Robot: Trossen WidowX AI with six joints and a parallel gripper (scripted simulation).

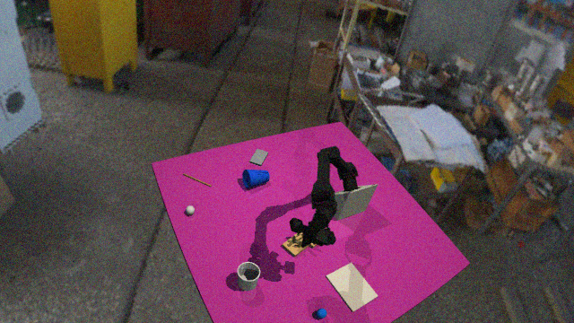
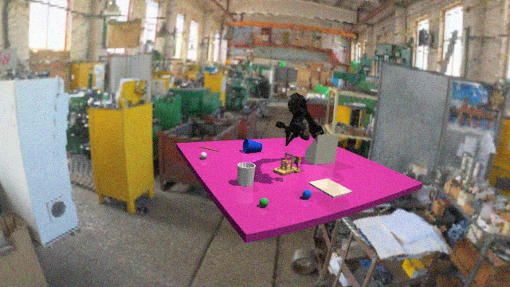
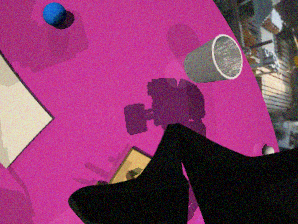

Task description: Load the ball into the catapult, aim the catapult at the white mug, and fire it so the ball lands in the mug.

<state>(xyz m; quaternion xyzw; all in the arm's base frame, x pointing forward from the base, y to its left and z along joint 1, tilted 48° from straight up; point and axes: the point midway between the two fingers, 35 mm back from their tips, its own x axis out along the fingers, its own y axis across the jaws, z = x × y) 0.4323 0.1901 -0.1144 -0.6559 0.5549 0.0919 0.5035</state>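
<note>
Now: gripper tip 200 mm past the orange ball, 150 mm to the left of it and 140 mm above it. The rest, counted from my gripper tip: wooden catapult: 140 mm below, 140 mm behind, 120 mm to the right; then blue ball: 240 mm to the left, 180 mm below, 10 mm ahead; then white mug: 210 mm ahead, 170 mm below, 30 mm to the right.
</note>
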